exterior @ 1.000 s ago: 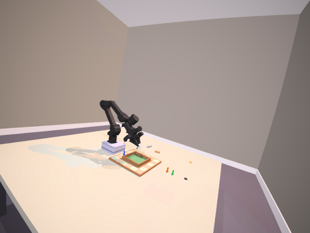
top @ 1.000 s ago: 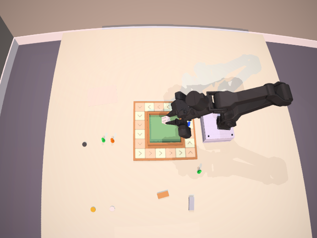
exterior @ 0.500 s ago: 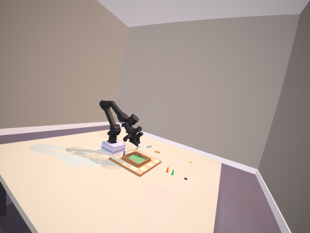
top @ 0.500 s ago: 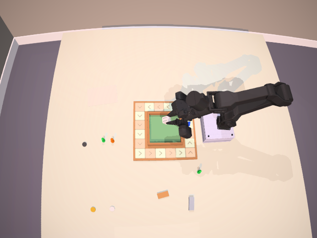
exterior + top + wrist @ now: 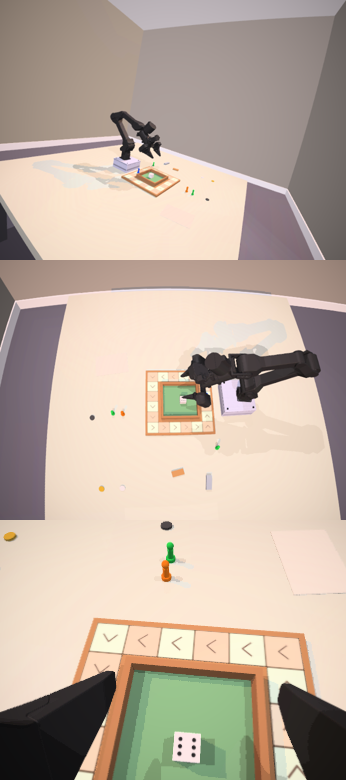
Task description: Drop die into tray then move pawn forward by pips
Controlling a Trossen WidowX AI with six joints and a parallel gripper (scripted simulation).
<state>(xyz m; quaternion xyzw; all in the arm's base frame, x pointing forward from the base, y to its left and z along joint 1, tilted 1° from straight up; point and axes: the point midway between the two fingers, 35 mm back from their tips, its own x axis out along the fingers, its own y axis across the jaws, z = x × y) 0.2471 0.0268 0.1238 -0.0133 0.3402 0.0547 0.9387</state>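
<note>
Right now my gripper tip is 12 cm past the blue pawn, 3 cm to the left of it and 14 cm above it. From my gripper tip the other things lie so: orange pawn: 23 cm ahead, 7 cm to the left, 15 cm below; pale die: 2 cm behind, 14 cm below; green dice tray: 1 cm behind, 16 cm below.
</note>
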